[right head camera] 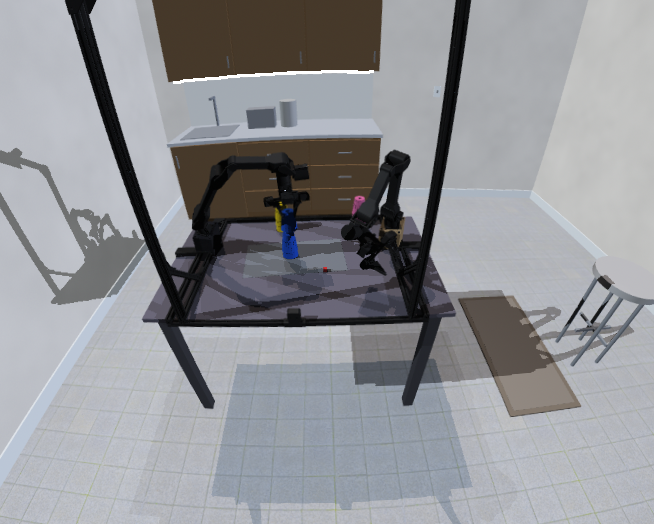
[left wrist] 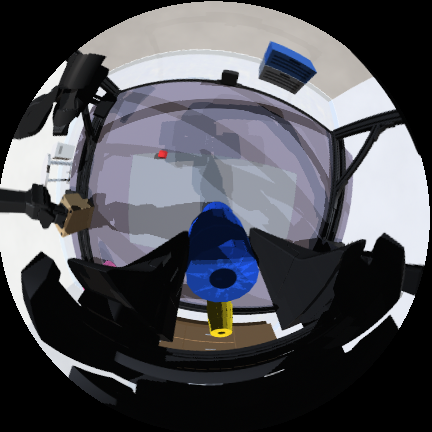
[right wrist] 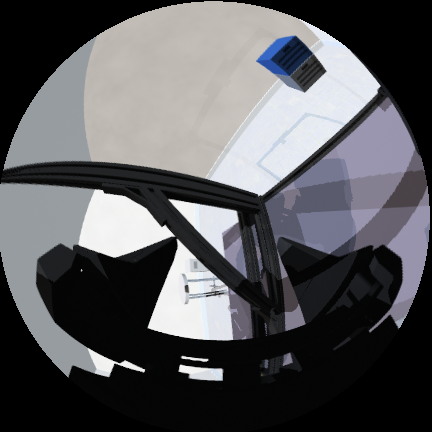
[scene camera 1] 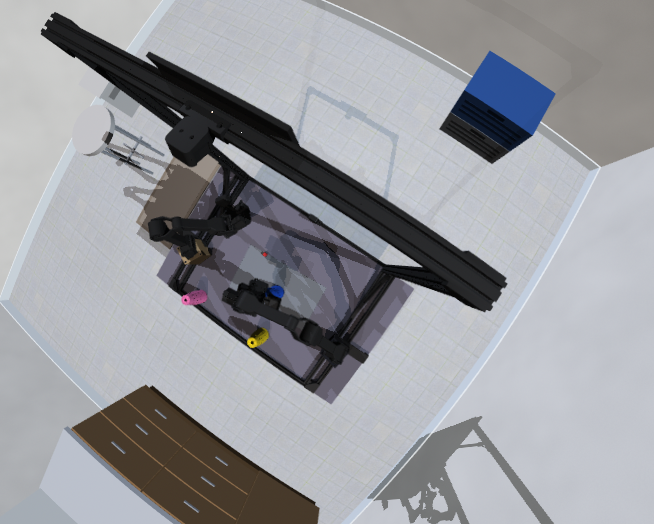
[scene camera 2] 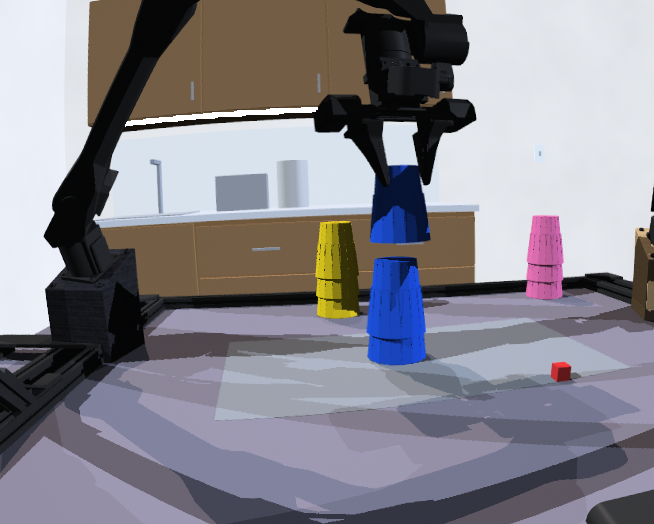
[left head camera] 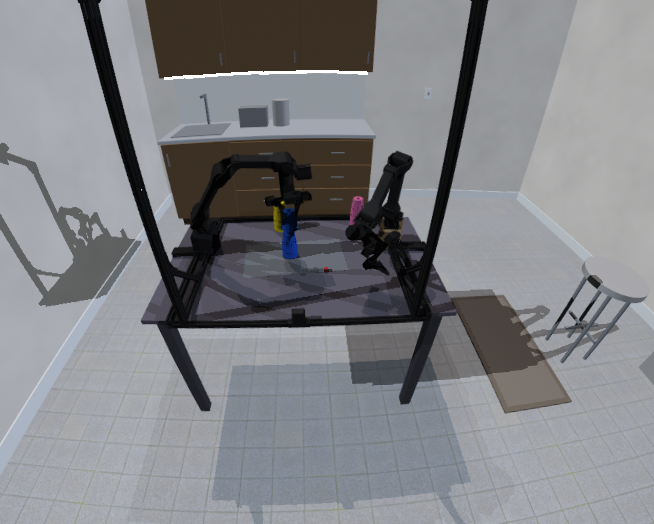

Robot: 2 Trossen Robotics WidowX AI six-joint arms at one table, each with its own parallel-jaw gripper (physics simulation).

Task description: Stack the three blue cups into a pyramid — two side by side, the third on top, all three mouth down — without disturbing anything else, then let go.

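Places are measured from the left arm's base along level axes (x ahead, y left, z up), in metres.
Pixels of known places: left gripper, fingertip midpoint: (right head camera: 288, 218) (left wrist: 219, 234) (scene camera 1: 265, 291) (scene camera 2: 406, 185) (left head camera: 290, 218); right gripper, fingertip midpoint: (right head camera: 393, 267) (right wrist: 228, 242) (scene camera 1: 234, 195) (left head camera: 396, 267); left arm's base at its link origin: (right head camera: 205, 229) (scene camera 1: 334, 353) (scene camera 2: 90, 268) (left head camera: 203, 229); right arm's base at its link origin: (right head camera: 392, 223) (left wrist: 61, 215) (scene camera 1: 189, 251) (left head camera: 391, 223).
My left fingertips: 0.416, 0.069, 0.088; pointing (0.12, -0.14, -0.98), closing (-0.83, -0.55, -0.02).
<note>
For each thing: its middle in the pictures, then the offset to it from my left fingertips, as dx, dy, dz. Level surfaces: height alone.
- blue cup at the middle of its body: (left wrist: 218, 245) (scene camera 2: 400, 204) (left head camera: 289, 220) (right head camera: 288, 220) -0.011, +0.015, -0.021
- pale translucent mat at its surface level: dz -0.205
- nested yellow cup stack at the middle of its body: (scene camera 2: 335, 250) (left wrist: 221, 317) (scene camera 1: 256, 339) (left head camera: 279, 210) (right head camera: 281, 211) -0.151, +0.214, -0.099
- nested pink cup stack at the middle of its body: (scene camera 2: 545, 239) (right head camera: 359, 205) (left head camera: 357, 205) (scene camera 1: 190, 299) +0.211, +0.393, -0.099
- small red cube at the middle of its body: (scene camera 2: 560, 371) (left wrist: 162, 153) +0.176, -0.047, -0.198
My left gripper (scene camera 2: 406, 182) is shut on a blue cup (scene camera 2: 401, 210) (left wrist: 222, 280), which it holds mouth down in the air. In scene camera 2 a gap shows between that cup and two nested blue cups (scene camera 2: 396, 311) below it. The nested cups stand mouth down, one over the other, on a pale translucent mat (scene camera 2: 283, 382). In the left head camera the held cup (left head camera: 289, 219) hangs directly above the nested cups (left head camera: 289, 248). My right gripper (left head camera: 376, 266) (right wrist: 228, 242) is open and empty, above the right side of the table, away from the cups.
A nested yellow cup stack (scene camera 2: 336, 267) (scene camera 1: 257, 337) stands behind the blue ones. A nested pink cup stack (scene camera 2: 544, 256) (scene camera 1: 194, 297) stands near the back edge. A small red cube (scene camera 2: 560, 371) (left wrist: 162, 154) lies at the mat's edge. Black frame posts rise beside the table.
</note>
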